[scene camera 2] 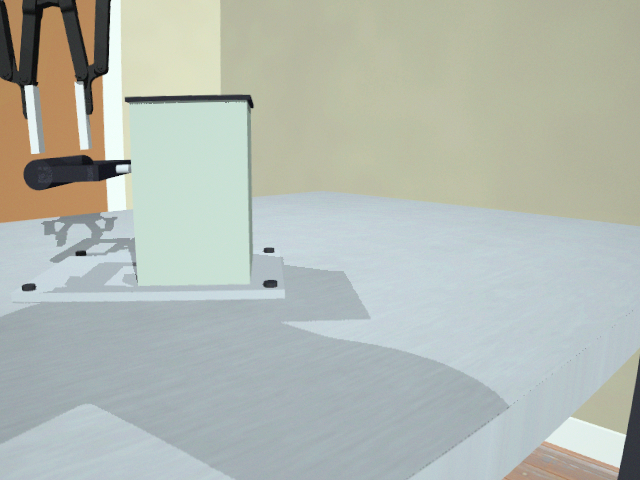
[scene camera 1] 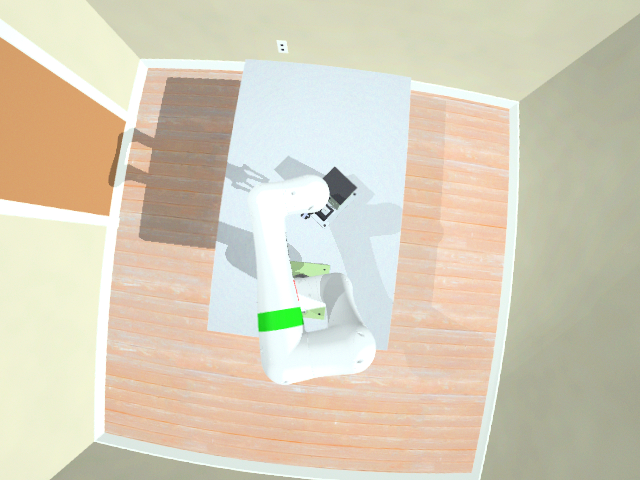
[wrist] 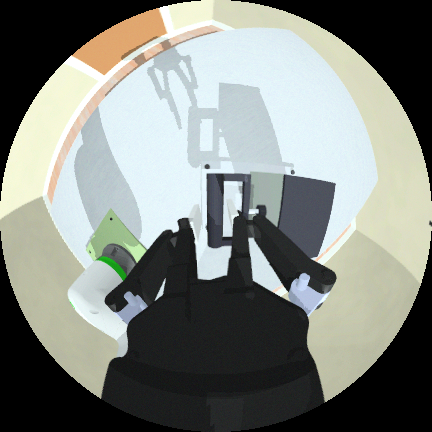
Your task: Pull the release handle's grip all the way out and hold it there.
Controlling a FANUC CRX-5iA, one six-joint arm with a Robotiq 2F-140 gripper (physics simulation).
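Note:
The release handle's dark grip [scene camera 2: 40, 174] [wrist: 215, 190] is a thick bar on a rectangular frame. A short pale rod [scene camera 2: 123, 168] joins it to a pale green box [scene camera 2: 191, 191] [wrist: 267, 192] with a dark lid [scene camera 1: 341, 184] [scene camera 2: 191, 98] [wrist: 307, 215]. My gripper [scene camera 2: 61, 150] [wrist: 213, 209] is partly open and empty. It points down, its white fingertips a little above the grip in the second scene view. In the wrist view the left fingertip is outside the grip bar and the right one is over the frame's opening. In the first scene view the arm hides most of the gripper.
The box stands on a white bolted plate [scene camera 2: 206, 295] on the pale table [scene camera 1: 330, 113] [scene camera 2: 439, 258] [wrist: 310, 100]. The white arm [scene camera 1: 276, 258] reaches over the table from its green mounting plate [scene camera 1: 312, 268] [wrist: 112, 225]. The box stands close beside the gripper.

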